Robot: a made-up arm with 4 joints.
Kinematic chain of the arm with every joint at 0, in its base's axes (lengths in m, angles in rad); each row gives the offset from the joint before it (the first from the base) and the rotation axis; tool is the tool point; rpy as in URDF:
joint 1: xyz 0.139 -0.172 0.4 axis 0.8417 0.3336 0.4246
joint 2: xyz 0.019 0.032 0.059 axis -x
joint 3: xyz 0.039 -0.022 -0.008 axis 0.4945 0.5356 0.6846
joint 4: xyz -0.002 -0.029 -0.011 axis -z
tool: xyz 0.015 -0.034 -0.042 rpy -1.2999 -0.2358 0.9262
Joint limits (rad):
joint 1: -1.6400..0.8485
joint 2: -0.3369..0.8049
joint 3: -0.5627..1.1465
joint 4: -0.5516..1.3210
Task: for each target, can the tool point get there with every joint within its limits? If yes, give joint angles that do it. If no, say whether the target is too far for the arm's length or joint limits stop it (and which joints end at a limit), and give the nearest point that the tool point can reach.
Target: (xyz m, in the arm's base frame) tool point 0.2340 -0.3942 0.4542
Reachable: no: too far | nearest point 0.2200 -0.2608 0.4438 | short by 0.135 m
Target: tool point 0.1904 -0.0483 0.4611
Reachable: no: joint limits stop it (at a limit: joint 1, joint 2, joint 3, joint 4) | nearest point 0.1533 -0.0846 0.5067 | short by 0.069 m
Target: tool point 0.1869 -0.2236 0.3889
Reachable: yes | joints 0.4451 0.3541 0.7197 1.0846
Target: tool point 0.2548 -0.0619 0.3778
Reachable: no: joint limits stop it (at a limit: joint 1, joint 2, joint 4) | nearest point 0.1999 -0.1112 0.3763 | short by 0.074 m
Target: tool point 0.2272 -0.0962 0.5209
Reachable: no: joint limits stop it (at a limit: joint 2, joint 4) | nearest point 0.1565 -0.1077 0.5162 | short by 0.072 m
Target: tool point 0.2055 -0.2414 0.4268
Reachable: yes | joints 0.1226 0.6681 0.6615 0.3400
